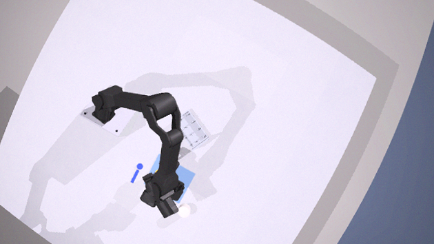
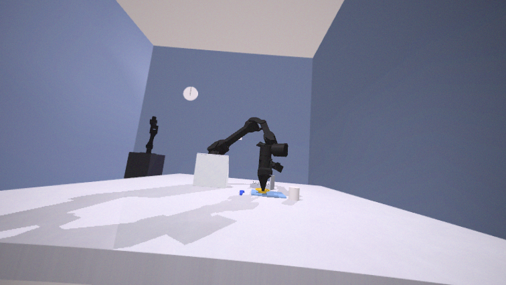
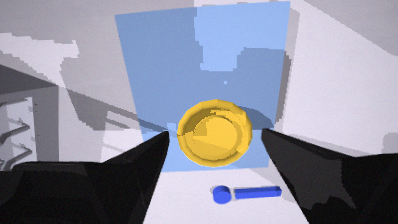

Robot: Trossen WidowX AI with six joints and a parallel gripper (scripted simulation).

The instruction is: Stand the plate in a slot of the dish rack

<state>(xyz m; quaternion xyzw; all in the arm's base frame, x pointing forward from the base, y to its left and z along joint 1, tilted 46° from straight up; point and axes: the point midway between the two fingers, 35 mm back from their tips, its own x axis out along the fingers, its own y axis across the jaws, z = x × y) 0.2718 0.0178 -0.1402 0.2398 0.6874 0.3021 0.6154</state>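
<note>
Now: the yellow plate right at my gripper tip. From my gripper tip the other things lie so: white cup 130 mm ahead, 60 mm to the right, 10 mm above; blue spoon 90 mm behind, 40 mm to the right, 10 mm below; light blue mat 20 mm ahead, 10 mm to the left, 20 mm below.
</note>
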